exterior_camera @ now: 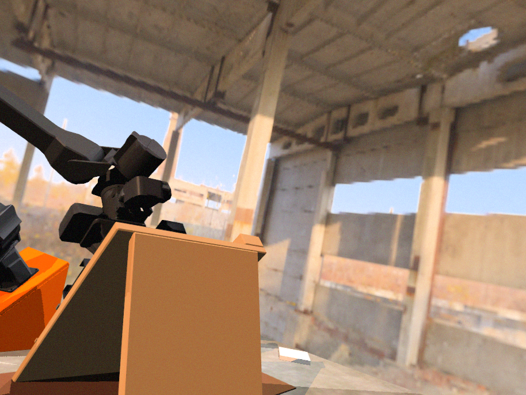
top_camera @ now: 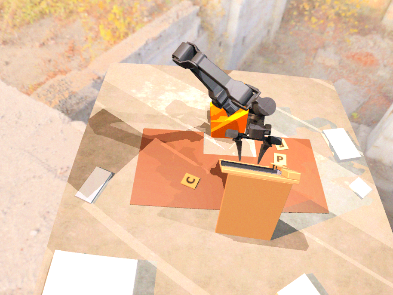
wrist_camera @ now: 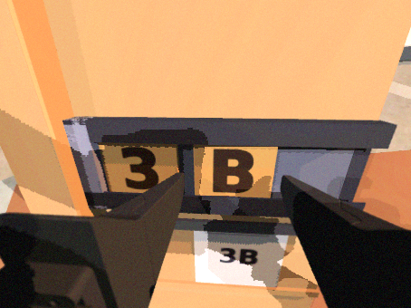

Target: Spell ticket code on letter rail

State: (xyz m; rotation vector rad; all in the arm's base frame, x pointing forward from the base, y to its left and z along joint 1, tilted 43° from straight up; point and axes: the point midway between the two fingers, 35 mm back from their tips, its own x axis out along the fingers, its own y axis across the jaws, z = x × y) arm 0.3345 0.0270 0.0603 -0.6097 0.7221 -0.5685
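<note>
My gripper tip is now 8 cm above the white ticket and 5 cm past it. The rest, counted from my gripper tip: orange mat 19 cm below, 15 cm behind; grey slab 56 cm to the right, 19 cm below, 7 cm behind.
</note>
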